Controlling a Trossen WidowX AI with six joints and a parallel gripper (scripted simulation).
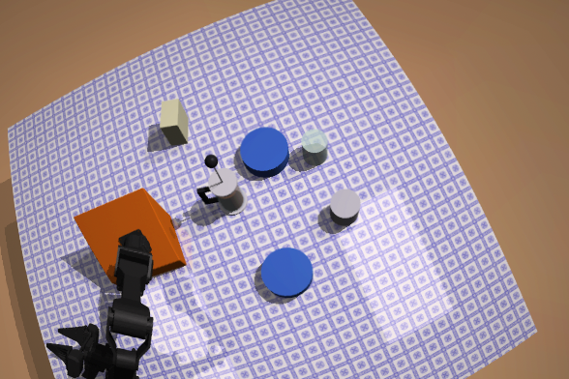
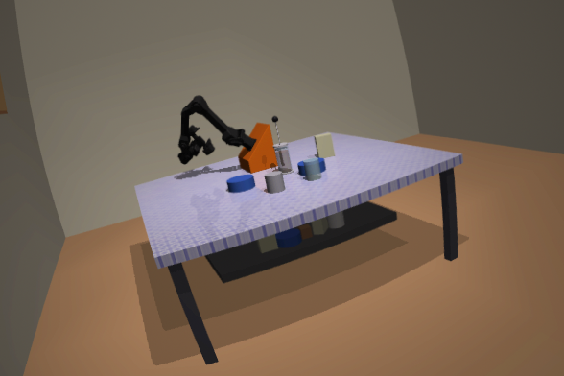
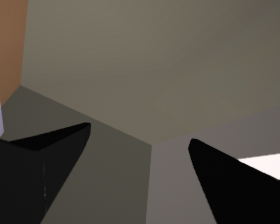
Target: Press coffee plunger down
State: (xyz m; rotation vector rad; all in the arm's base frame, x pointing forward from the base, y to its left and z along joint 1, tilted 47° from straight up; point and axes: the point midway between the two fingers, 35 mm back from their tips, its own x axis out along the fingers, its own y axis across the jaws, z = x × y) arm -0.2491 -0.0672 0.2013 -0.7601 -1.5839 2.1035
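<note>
Right now my gripper tip is 520 mm short of the coffee press, 230 mm to the right of it and 90 mm above it. The rest, counted from my gripper tip: pale green cup: 780 mm ahead, 250 mm to the left, 170 mm below; then grey cylinder: 780 mm ahead, 80 mm to the left, 180 mm below.
</note>
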